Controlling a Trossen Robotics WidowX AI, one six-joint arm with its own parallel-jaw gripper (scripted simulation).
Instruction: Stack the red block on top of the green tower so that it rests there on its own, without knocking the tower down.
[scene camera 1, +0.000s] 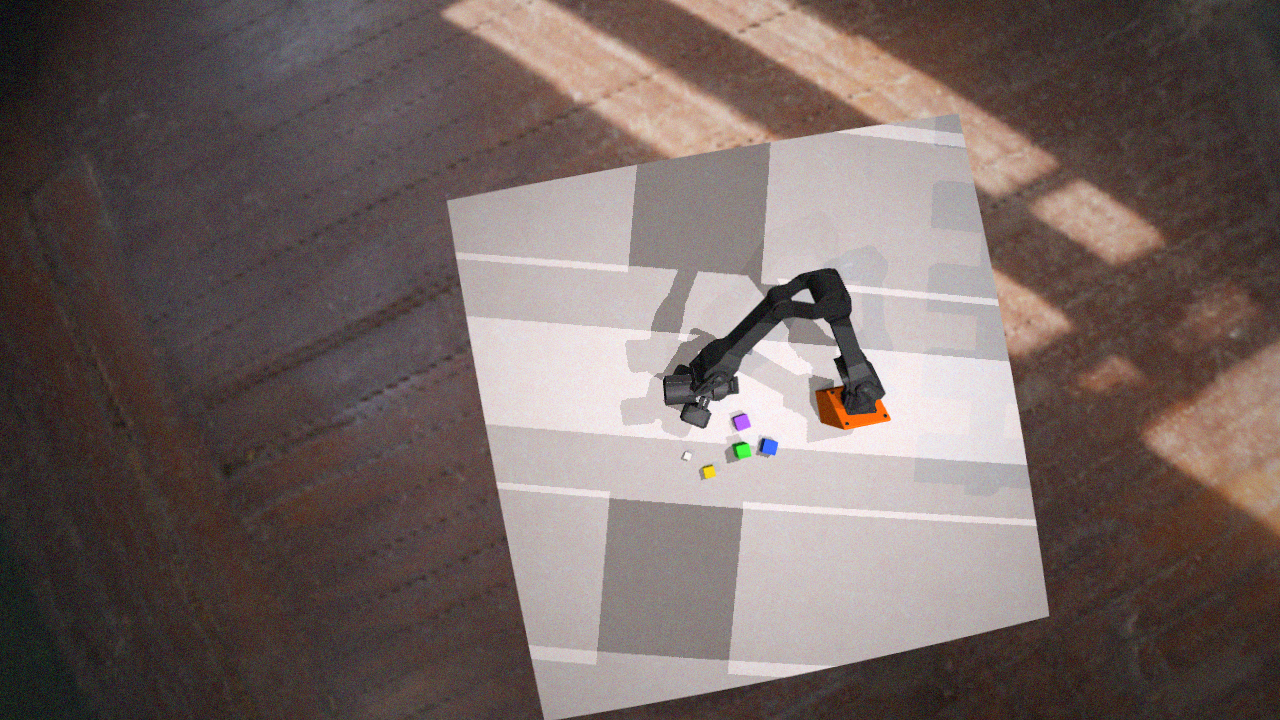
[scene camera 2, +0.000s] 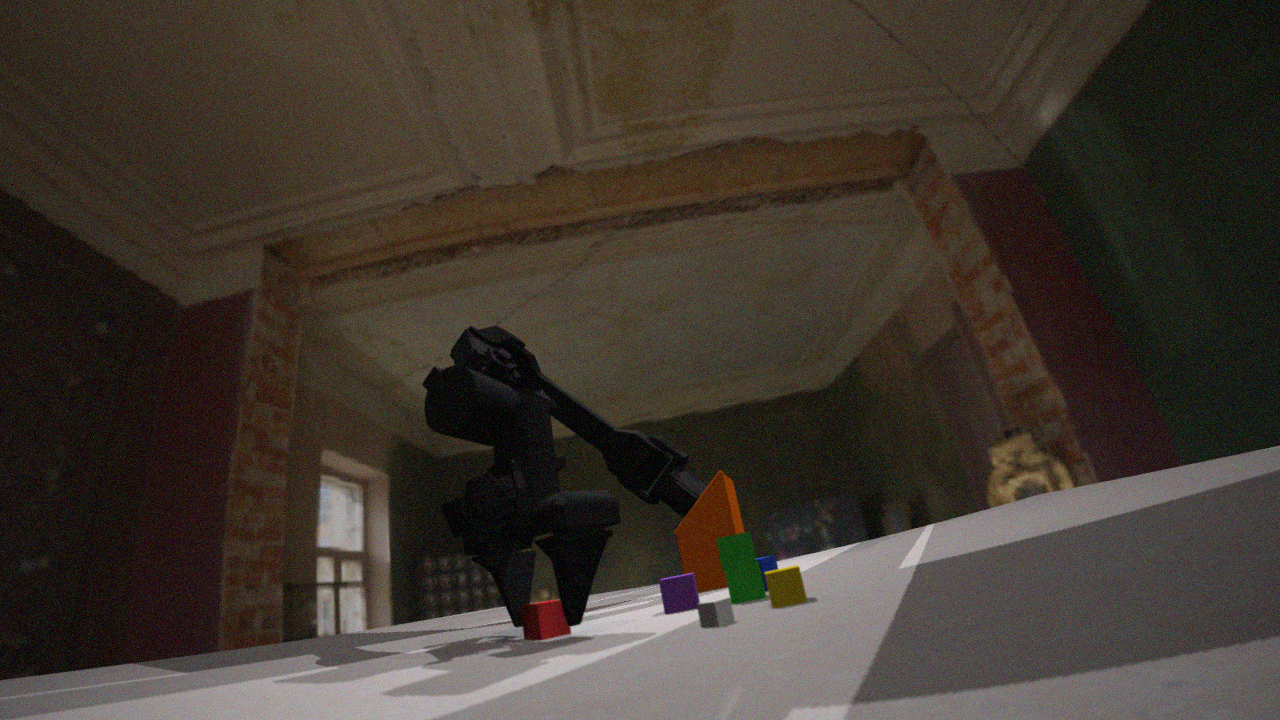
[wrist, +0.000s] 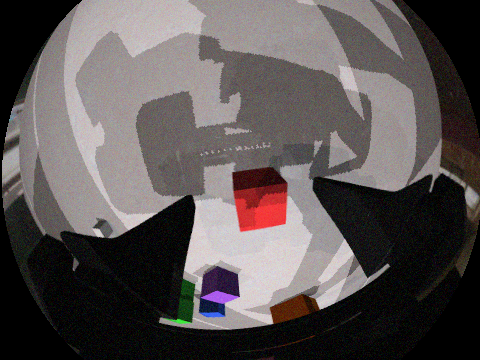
gripper: scene camera 1 702, 384; scene camera 2; wrist
red block: scene camera 2; wrist
same spot on gripper: (scene camera 2: 575, 552) = (wrist: 157, 277)
same spot on red block: (wrist: 260, 194) = (scene camera 2: 531, 604)
